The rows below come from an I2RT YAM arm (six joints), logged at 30 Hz.
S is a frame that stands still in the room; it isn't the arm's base.
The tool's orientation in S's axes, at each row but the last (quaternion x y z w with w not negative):
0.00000, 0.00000, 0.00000, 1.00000
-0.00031, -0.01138, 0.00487, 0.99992
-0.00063, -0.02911, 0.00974, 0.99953
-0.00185, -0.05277, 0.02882, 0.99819
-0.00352, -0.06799, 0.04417, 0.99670
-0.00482, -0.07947, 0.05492, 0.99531
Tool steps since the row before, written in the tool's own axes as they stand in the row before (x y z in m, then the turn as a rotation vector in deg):
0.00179, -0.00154, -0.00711, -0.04, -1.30, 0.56
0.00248, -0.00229, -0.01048, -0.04, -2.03, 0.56
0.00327, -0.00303, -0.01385, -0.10, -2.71, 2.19
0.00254, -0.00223, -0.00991, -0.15, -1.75, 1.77
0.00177, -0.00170, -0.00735, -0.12, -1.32, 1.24
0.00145, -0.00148, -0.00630, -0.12, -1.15, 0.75
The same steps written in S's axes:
0.00179, -0.00154, -0.00711, -0.04, -1.30, 0.56
0.00274, -0.00227, -0.01042, -0.03, -2.03, 0.56
0.00413, -0.00298, -0.01363, -0.17, -2.71, 2.19
0.00369, -0.00209, -0.00957, -0.24, -1.75, 1.76
0.00289, -0.00154, -0.00702, -0.17, -1.32, 1.23
0.00258, -0.00132, -0.00596, -0.11, -1.16, 0.74

